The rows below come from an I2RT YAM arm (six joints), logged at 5 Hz.
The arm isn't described. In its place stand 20 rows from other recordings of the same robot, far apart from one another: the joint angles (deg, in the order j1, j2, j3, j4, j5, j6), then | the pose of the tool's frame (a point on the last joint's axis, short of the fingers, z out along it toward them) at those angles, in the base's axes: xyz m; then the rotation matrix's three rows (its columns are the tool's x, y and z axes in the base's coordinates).
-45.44 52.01 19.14 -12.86 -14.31 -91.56 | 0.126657, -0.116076, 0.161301; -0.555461, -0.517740, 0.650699; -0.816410, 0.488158, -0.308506; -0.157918, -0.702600, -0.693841
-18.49 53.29 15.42 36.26 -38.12 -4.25 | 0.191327, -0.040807, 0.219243; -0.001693, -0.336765, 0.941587; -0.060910, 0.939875, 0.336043; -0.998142, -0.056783, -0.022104
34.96 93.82 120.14 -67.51 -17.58 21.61 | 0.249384, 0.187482, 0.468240; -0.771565, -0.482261, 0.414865; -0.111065, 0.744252, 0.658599; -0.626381, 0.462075, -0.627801
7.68 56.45 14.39 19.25 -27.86 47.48 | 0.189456, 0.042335, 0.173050; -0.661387, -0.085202, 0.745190; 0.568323, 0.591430, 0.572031; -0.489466, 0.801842, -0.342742
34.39 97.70 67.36 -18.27 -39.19 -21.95 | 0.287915, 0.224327, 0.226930; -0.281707, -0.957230, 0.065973; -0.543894, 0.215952, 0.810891; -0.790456, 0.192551, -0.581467
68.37 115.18 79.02 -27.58 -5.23 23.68 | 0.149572, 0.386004, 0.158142; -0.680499, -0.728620, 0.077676; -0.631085, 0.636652, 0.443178; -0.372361, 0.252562, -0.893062
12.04 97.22 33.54 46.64 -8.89 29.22 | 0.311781, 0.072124, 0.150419; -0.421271, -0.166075, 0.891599; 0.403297, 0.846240, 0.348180; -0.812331, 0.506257, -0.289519
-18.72 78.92 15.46 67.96 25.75 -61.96 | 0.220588, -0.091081, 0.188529; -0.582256, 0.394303, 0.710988; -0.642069, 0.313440, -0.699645; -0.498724, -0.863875, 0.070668
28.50 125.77 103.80 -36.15 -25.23 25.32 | 0.414646, 0.242402, 0.201503; -0.943775, -0.249856, 0.216473; -0.072206, 0.794796, 0.602565; -0.322606, 0.553056, -0.768150
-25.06 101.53 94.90 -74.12 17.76 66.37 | 0.303759, -0.154020, 0.296986; 0.051875, 0.998609, 0.009471; 0.938903, -0.045538, -0.341157; -0.340251, 0.026590, -0.939959
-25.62 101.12 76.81 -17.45 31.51 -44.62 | 0.349680, -0.188324, 0.256867; -0.933299, 0.090794, 0.347433; -0.216565, 0.629456, -0.746247; -0.286448, -0.771714, -0.567808
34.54 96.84 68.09 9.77 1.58 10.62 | 0.328999, 0.225262, 0.274742; -0.363813, -0.486574, 0.794283; -0.026770, 0.857828, 0.513240; -0.931087, 0.165461, -0.325114
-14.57 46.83 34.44 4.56 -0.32 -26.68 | 0.193738, -0.050151, 0.297147; -0.228362, 0.160787, 0.960208; -0.404563, 0.881412, -0.243808; -0.885539, -0.444141, -0.136232
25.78 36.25 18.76 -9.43 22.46 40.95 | 0.144694, 0.054782, 0.204803; -0.370304, 0.195301, 0.908148; 0.493780, 0.869468, 0.014360; -0.786801, 0.453742, -0.418404
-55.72 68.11 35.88 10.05 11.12 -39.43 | 0.141721, -0.220102, 0.237436; -0.743081, 0.568895, 0.352404; -0.016345, 0.511019, -0.859414; -0.669001, -0.644375, -0.370430
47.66 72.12 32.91 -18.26 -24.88 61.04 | 0.139711, 0.175564, 0.166742; -0.994993, 0.098387, 0.017591; 0.086550, 0.760153, 0.643954; 0.049985, 0.642252, -0.764862
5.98 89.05 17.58 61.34 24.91 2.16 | 0.255178, 0.011654, 0.145541; -0.162820, 0.324250, 0.931854; 0.017315, 0.945251, -0.325886; -0.986504, -0.036925, -0.159520
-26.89 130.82 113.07 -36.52 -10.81 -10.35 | 0.455946, -0.223728, 0.207282; -0.774490, 0.210856, 0.596410; 0.194885, 0.976487, -0.092155; -0.601818, 0.044858, -0.797372
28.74 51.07 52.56 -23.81 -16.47 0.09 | 0.168319, 0.103816, 0.344152; -0.334079, -0.690545, 0.641513; -0.181488, 0.715010, 0.675146; -0.924907, 0.109125, -0.364196
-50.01 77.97 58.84 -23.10 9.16 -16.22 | 0.186479, -0.231134, 0.274743; -0.647179, 0.678366, 0.347821; 0.342449, 0.666326, -0.662374; -0.681094, -0.309563, -0.663537
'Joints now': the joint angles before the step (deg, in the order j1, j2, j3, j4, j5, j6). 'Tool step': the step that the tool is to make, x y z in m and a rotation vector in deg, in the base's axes. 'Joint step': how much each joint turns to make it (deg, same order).
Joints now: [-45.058 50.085 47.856 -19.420 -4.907 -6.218]
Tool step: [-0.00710 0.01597 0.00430 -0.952 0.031 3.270]
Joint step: [1.727 -3.759 -0.285 -2.950 -1.180 -1.224]
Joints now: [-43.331 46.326 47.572 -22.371 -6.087 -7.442]
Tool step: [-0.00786 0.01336 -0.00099 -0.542 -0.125 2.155]
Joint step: [1.332 -3.695 -1.225 -2.077 -0.657 -0.591]
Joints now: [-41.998 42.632 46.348 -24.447 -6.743 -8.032]
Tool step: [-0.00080 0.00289 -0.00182 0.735 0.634 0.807]
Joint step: [0.482 -0.438 -0.111 -1.289 -0.349 0.000]
